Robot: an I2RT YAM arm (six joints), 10 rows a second.
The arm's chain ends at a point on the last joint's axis. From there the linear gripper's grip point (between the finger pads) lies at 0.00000 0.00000 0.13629 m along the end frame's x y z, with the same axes.
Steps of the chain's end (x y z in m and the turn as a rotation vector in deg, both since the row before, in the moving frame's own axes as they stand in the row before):
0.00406 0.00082 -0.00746 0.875 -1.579 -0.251
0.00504 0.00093 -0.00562 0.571 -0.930 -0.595
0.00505 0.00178 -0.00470 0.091 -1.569 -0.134
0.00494 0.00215 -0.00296 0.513 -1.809 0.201
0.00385 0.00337 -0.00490 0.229 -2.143 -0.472
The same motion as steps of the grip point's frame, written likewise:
0.00030 -0.00125 -0.00753 0.875 -1.579 -0.251
0.00282 -0.00042 -0.00564 0.571 -0.930 -0.595
0.00132 0.00157 -0.00475 0.091 -1.569 -0.134
0.00064 0.00092 -0.00303 0.513 -1.809 0.201
-0.00125 0.00285 -0.00500 0.229 -2.143 -0.472

